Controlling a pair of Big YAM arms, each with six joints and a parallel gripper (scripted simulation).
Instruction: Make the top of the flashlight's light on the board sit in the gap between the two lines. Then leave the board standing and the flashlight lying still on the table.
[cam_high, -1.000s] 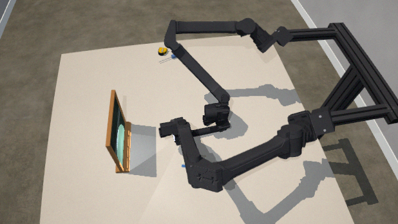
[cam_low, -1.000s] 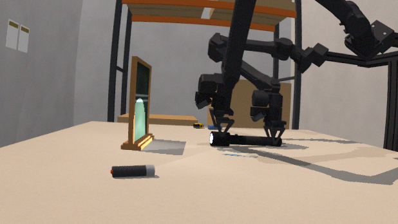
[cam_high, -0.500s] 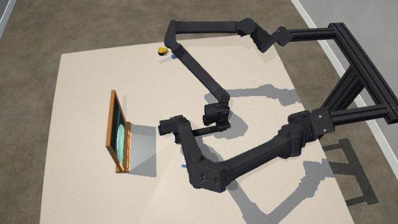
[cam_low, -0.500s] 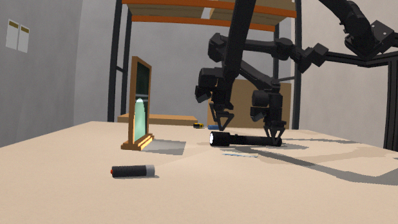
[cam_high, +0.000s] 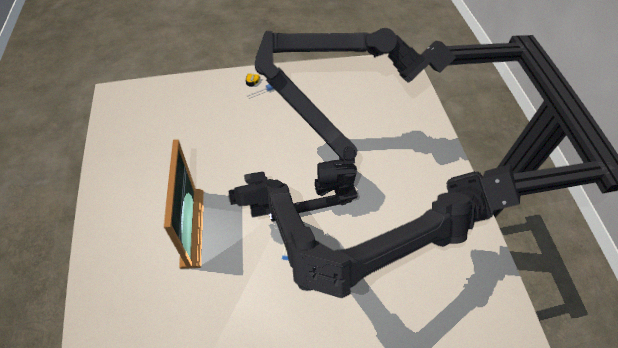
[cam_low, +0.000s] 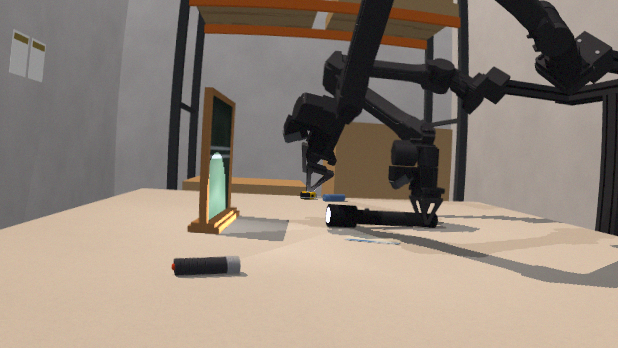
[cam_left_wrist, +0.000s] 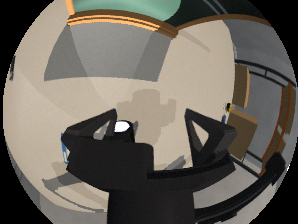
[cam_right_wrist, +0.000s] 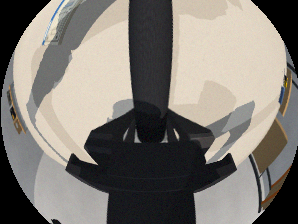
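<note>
The wood-framed board lies 220 mm ahead of my left hand, 30 mm to the left of it and 40 mm above it. From my left hand the other things lie so: blue-edged card (140 mm behind, 170 mm to the left, 120 mm below); then yellow tape measure (60 mm behind, 670 mm to the right, 100 mm below); then blue-handled screwdriver (110 mm behind, 610 mm to the right, 100 mm below).
</note>
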